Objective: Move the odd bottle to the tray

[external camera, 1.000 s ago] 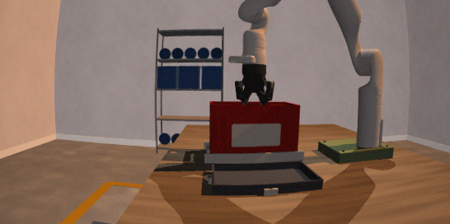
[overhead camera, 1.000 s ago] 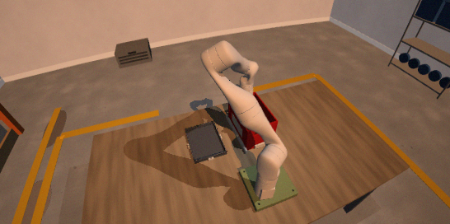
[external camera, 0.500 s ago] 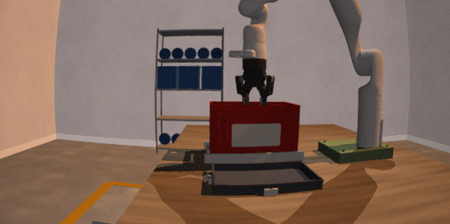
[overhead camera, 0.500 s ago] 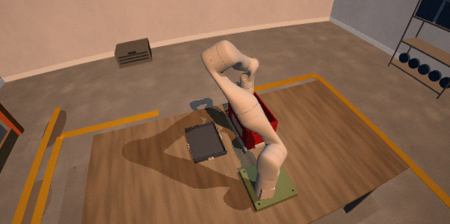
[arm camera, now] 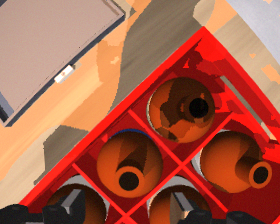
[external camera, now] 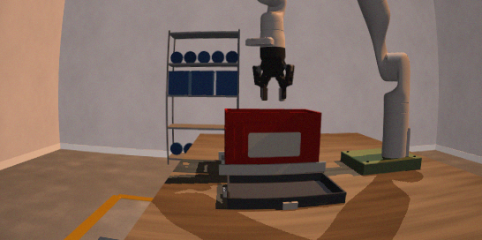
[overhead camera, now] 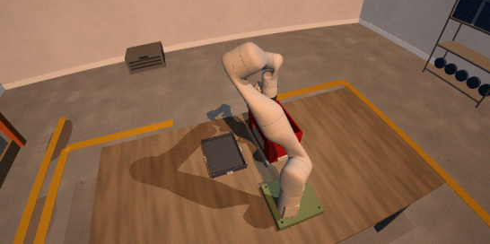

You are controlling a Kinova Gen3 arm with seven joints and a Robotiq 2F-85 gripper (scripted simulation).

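Now: hand 10 mm short of the red crate, 40 mm to the left of it and 140 mm above it. The rest, counted from my hand: dark tray 50 mm behind, 250 mm to the left, 210 mm below.
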